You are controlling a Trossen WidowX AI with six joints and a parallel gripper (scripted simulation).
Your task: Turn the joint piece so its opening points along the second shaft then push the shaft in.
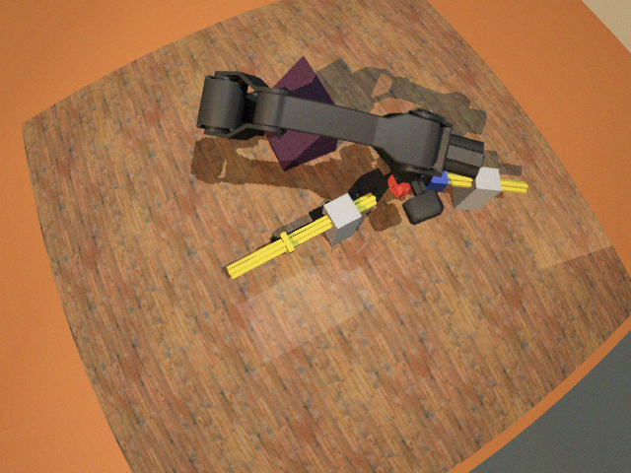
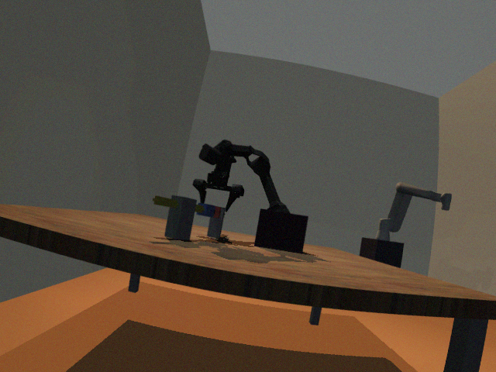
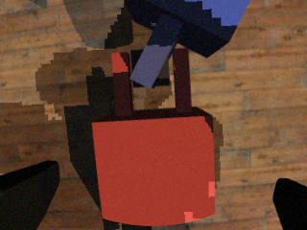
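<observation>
The red joint piece lies 10 mm to the left of my gripper tip and 10 mm below it.
</observation>
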